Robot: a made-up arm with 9 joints. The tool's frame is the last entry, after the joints.
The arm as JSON. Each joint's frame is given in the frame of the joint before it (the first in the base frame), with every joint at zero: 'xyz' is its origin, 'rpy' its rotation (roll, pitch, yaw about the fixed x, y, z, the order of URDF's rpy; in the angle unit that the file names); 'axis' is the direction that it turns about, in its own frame. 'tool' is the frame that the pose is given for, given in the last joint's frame.
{
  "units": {
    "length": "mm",
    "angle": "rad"
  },
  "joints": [
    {
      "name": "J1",
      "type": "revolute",
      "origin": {
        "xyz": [
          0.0,
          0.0,
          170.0
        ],
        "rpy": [
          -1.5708,
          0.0,
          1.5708
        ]
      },
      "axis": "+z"
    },
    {
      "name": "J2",
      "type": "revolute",
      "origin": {
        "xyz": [
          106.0,
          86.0,
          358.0
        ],
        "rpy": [
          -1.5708,
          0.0,
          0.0
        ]
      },
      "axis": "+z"
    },
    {
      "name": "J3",
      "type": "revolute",
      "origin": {
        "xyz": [
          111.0,
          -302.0,
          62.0
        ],
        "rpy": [
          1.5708,
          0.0,
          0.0
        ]
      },
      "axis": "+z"
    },
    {
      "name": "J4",
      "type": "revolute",
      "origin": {
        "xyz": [
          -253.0,
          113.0,
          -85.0
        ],
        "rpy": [
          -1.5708,
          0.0,
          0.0
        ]
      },
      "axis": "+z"
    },
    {
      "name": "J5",
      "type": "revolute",
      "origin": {
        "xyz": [
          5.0,
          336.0,
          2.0
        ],
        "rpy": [
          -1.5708,
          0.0,
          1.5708
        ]
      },
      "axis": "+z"
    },
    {
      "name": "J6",
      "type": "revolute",
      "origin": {
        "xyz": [
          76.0,
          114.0,
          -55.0
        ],
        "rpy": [
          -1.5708,
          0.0,
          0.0
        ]
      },
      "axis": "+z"
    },
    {
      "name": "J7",
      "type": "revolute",
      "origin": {
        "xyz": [
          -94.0,
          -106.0,
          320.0
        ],
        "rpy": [
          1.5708,
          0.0,
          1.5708
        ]
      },
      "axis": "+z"
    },
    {
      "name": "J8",
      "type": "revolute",
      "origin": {
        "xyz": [
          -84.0,
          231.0,
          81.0
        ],
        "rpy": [
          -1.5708,
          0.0,
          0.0
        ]
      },
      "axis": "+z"
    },
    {
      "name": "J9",
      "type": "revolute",
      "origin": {
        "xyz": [
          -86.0,
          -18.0,
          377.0
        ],
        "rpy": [
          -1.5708,
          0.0,
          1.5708
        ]
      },
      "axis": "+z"
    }
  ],
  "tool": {
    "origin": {
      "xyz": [
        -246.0,
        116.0,
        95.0
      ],
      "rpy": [
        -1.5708,
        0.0,
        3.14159
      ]
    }
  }
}
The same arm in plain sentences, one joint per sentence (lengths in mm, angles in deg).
The arm has nine revolute joints in a row. What follows holds with every joint at zero, and every direction is one of the base frame's.
Joint 1 sits 170 mm along +z from the base frame's origin and turns about -x.
Joint 2 sits 358 mm along -x and 106 mm along +y and 86 mm along -z from joint 1 and turns about -z.
Joint 3 sits 302 mm along -x and 111 mm along +y and 62 mm along -z from joint 2 and turns about -x.
Joint 4 sits 85 mm along +x and 253 mm along -y and 113 mm along -z from joint 3 and turns about -z.
Joint 5 sits 336 mm along +x and 5 mm along +y and 2 mm along -z from joint 4 and turns about -y.
Joint 6 sits 76 mm along +x and 55 mm along +y and 114 mm along +z from joint 5 and turns about +z.
Joint 7 sits 94 mm along -x and 106 mm along -y and 320 mm along +z from joint 6 and turns about +x.
Joint 8 sits 81 mm along +x and 84 mm along -y and 231 mm along +z from joint 7 and turns about +z.
Joint 9 sits 18 mm along +x and 86 mm along -y and 377 mm along +z from joint 8 and turns about -y.
The tool frame, which is the frame that the pose is given for, sits 246 mm along +x and 95 mm along -y and 116 mm along -z from joint 9; its axes are the base frame's turned by roll 0, pitch 0 and yaw 0 deg (as in URDF: about the fixed x, then y, then z).

